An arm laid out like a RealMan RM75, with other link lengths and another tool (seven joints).
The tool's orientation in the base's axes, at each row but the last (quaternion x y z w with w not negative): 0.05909 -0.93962 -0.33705 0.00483; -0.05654 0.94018 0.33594 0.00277; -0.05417 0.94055 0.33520 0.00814; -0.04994 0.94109 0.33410 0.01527; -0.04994 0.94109 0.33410 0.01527; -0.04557 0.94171 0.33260 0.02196; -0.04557 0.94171 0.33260 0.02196; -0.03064 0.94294 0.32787 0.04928; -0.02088 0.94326 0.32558 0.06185; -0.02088 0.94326 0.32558 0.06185; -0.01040 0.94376 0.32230 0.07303; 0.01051 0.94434 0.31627 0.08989; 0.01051 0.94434 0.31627 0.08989
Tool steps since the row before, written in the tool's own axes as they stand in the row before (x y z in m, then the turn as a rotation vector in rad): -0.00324 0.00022 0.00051 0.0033 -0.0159 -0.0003; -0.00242 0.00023 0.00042 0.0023 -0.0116 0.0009; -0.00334 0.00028 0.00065 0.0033 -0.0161 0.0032; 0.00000 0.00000 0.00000 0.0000 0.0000 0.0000; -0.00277 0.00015 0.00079 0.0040 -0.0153 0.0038; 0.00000 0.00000 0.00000 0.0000 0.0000 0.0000; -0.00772 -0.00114 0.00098 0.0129 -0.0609 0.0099; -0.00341 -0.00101 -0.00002 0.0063 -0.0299 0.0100; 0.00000 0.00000 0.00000 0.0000 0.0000 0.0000; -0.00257 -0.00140 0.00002 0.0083 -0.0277 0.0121; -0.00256 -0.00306 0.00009 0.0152 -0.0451 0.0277; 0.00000 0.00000 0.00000 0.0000 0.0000 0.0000; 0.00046 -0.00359 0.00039 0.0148 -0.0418 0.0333
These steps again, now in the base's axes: 0.00317 0.00086 -0.00015 -0.0015 -0.0127 -0.0099; 0.00237 0.00069 -0.00008 -0.0011 -0.0086 -0.0081; 0.00328 0.00095 -0.00016 -0.0016 -0.0107 -0.0128; 0.00000 0.00000 0.00000 0.0000 0.0000 0.0000; 0.00274 0.00085 -0.00035 -0.0024 -0.0097 -0.0128; 0.00000 0.00000 0.00000 0.0000 0.0000 0.0000; 0.00781 0.00028 -0.00092 -0.0066 -0.0419 -0.0467; 0.00348 -0.00072 -0.00022 -0.0028 -0.0174 -0.0269; 0.00000 0.00000 0.00000 0.0000 0.0000 0.0000; 0.00266 -0.00109 -0.00054 -0.0048 -0.0143 -0.0275; 0.00275 -0.00244 -0.00156 -0.0084 -0.0184 -0.0512; 0.00000 0.00000 0.00000 0.0000 0.0000 0.0000; -0.00025 -0.00260 -0.00253 -0.0071 -0.0125 -0.0536
